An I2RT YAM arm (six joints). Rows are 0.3 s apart.
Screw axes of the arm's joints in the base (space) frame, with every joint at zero. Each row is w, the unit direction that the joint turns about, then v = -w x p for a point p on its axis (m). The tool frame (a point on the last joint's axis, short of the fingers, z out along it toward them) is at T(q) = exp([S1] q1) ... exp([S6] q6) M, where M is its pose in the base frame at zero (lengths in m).
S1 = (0, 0, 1, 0, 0, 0)
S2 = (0, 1, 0, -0.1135, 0, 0.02)
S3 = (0, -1, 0, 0.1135, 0, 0.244)
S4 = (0, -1, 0, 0.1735, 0, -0.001)
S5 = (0, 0, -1, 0, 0.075, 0)
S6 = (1, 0, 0, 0, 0.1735, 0)
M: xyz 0.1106 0 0.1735 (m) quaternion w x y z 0.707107 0 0.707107 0
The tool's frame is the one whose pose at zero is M.
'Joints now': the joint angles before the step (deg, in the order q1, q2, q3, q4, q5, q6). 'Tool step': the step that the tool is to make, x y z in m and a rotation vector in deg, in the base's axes. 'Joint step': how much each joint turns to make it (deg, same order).
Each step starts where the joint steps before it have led.
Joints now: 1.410, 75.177, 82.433, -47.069, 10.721, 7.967
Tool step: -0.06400, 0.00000, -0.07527, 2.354, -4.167, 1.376
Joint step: 0.020, -19.518, -29.921, 14.469, -2.449, 0.961
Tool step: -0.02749, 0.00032, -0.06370, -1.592, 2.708, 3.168
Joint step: 0.003, -8.044, -16.525, 6.141, -1.615, -3.145
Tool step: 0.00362, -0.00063, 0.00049, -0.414, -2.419, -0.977
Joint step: -0.023, 0.242, -0.655, 3.280, 1.047, 0.195
